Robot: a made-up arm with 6 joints. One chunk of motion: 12 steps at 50 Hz.
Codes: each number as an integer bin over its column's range. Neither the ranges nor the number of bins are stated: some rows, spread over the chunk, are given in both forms.
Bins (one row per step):
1: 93 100 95 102 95 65
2: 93 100 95 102 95 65
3: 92 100 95 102 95 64
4: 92 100 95 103 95 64
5: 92 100 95 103 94 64
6: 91 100 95 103 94 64
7: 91 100 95 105 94 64
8: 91 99 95 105 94 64
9: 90 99 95 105 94 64
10: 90 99 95 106 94 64
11: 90 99 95 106 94 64
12: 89 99 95 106 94 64
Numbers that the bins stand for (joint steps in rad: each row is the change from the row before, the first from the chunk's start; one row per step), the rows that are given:
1: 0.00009 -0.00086 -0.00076 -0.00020 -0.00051 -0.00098
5: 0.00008 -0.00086 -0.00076 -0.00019 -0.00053 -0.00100
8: 0.00007 -0.00089 -0.00076 -0.00018 -0.00053 -0.00100
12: 0.00005 -0.00089 -0.00076 -0.00017 -0.00053 -0.00100
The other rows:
2: 0.00009 -0.00086 -0.00076 -0.00020 -0.00051 -0.00098
3: 0.00008 -0.00086 -0.00076 -0.00020 -0.00051 -0.00100
4: 0.00008 -0.00086 -0.00076 -0.00019 -0.00051 -0.00100
6: 0.00007 -0.00086 -0.00076 -0.00019 -0.00053 -0.00100
7: 0.00007 -0.00086 -0.00076 -0.00018 -0.00053 -0.00100
9: 0.00006 -0.00089 -0.00076 -0.00018 -0.00053 -0.00100
10: 0.00006 -0.00089 -0.00076 -0.00017 -0.00053 -0.00100
11: 0.00006 -0.00089 -0.00076 -0.00017 -0.00053 -0.00100

